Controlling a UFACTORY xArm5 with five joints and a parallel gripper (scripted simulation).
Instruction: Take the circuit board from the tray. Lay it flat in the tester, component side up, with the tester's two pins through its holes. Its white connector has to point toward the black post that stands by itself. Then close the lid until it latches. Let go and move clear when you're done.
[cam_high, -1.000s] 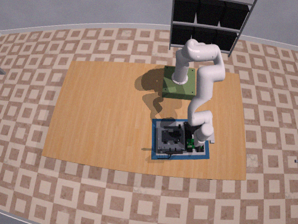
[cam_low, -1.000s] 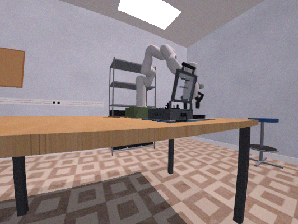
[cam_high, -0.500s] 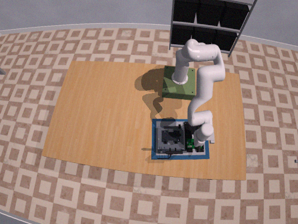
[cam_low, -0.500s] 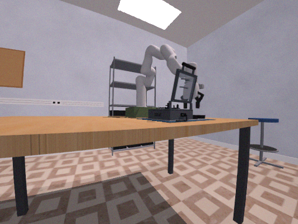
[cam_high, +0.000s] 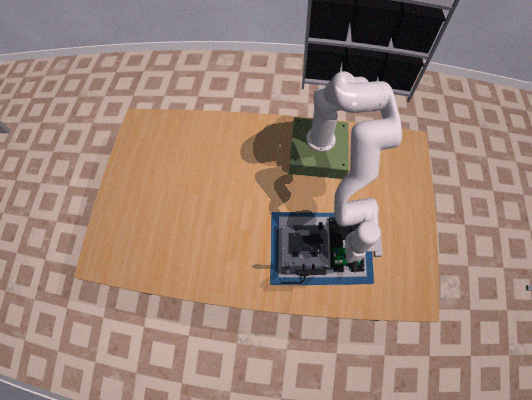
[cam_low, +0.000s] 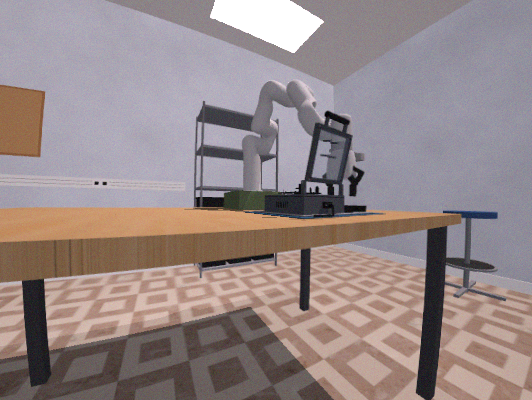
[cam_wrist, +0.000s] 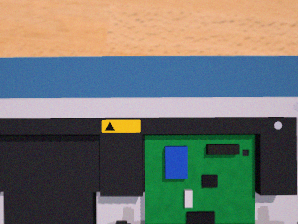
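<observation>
Right now the green circuit board is 5 cm below my hand. From my hand the other things lie so: tester lid (16 cm to the right, 11 cm above, 10 cm ahead); tester (13 cm to the right, 4 cm above, 1 cm ahead).
</observation>
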